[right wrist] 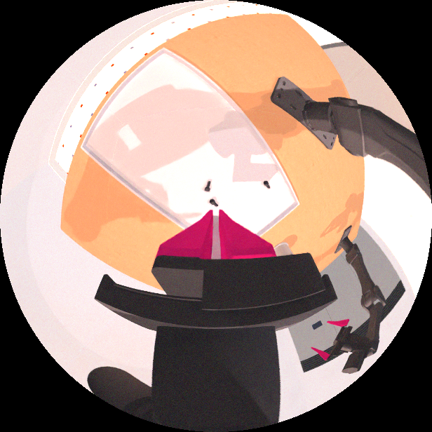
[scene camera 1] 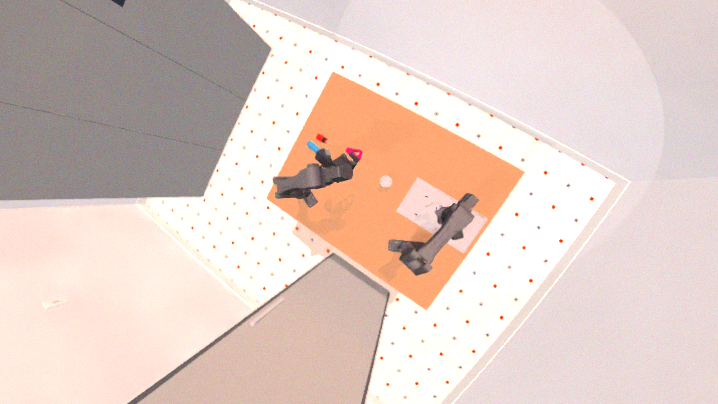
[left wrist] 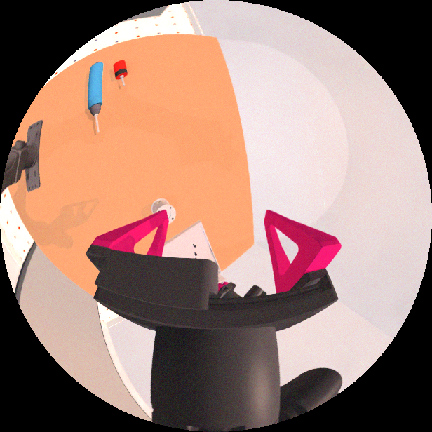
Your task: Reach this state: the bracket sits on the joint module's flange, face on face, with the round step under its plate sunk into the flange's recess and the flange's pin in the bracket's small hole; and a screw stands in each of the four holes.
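Places are measured from the left arm's base along level axes (x ahead, y left, z up), in centimetres.
Where they show: left gripper, fingertip midpoint: [scene camera 1: 356, 158]; right gripper, fingertip midpoint: [scene camera 1: 441, 214]; left arm's base, origin of the base link: [scene camera 1: 305, 192]; right arm's base, origin of the base link: [scene camera 1: 406, 246].
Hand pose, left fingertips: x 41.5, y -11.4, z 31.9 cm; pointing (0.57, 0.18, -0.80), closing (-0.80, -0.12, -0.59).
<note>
Things, the pixels of their top centre, and the offset from my left fingertips. "*": a spot on its surface instead. Level surfaces: height alone.
- small round pale joint module, middle of its top: [scene camera 1: 385, 181] dy -12.3, dx +3.2, dz -25.5 cm
- orange mat, its level: dz -31.9 cm
- tray, middle of its top: [scene camera 1: 440, 214] dy -43.4, dx +17.0, dz -30.3 cm
- blue-handled tool, surface spot: [scene camera 1: 312, 147] * dy +29.5, dx -21.1, dz -27.9 cm
A small round pale joint module [scene camera 1: 385, 180] stands on the orange mat [scene camera 1: 396, 151]. In the left wrist view [left wrist: 163, 206] its flange shows small dark holes. I cannot make out a separate bracket. Three dark screws [right wrist: 213, 201] lie on the white tray [right wrist: 181, 141]. My left gripper [scene camera 1: 353, 153] is open and empty, left of the module and above the mat; the left wrist view [left wrist: 215, 217] shows its fingers wide apart. My right gripper [scene camera 1: 441, 211] hovers over the tray [scene camera 1: 419, 200]. Its pink fingers [right wrist: 215, 219] are shut just short of the screws, with nothing seen between them.
A blue-handled tool [scene camera 1: 312, 147] and a short red-handled one [scene camera 1: 321, 137] lie at the mat's left edge, behind the left gripper; both also show in the left wrist view, blue [left wrist: 95, 86] and red [left wrist: 120, 69]. Grey panels stand beyond the dotted table's left and front edges.
</note>
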